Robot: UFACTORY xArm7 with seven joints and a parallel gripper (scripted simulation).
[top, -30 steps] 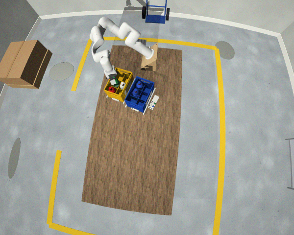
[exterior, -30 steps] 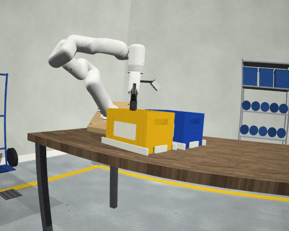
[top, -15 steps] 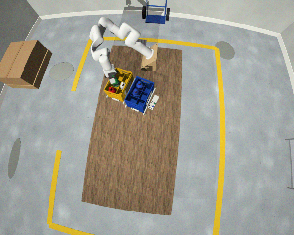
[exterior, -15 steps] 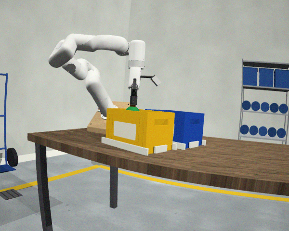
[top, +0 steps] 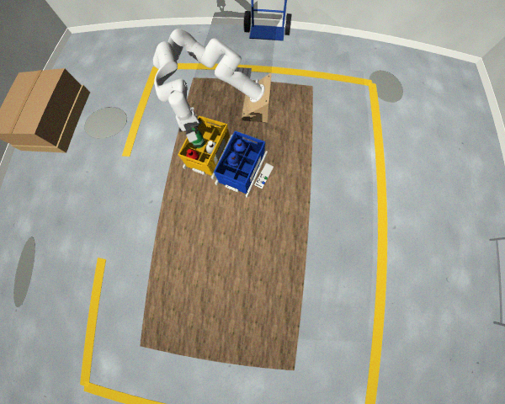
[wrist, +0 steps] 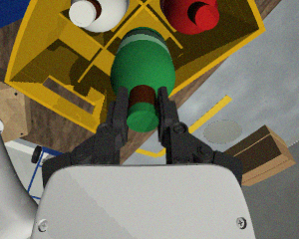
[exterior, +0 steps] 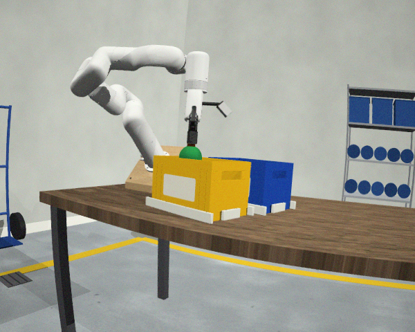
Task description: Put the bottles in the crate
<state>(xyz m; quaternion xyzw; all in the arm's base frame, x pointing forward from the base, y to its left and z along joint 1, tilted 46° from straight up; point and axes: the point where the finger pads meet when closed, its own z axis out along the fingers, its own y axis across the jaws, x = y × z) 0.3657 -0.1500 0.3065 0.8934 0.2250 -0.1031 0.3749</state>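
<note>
Now: hand 70 mm above the green-label bottle. From my hand the other things lie so: white-label bottle (150 mm below, 90 mm to the left, 30 mm ahead); red-label bottle (150 mm below, 90 mm ahead, 30 mm to the right); yellow crate (160 mm below, 40 mm to the left, 10 mm ahead).
</note>
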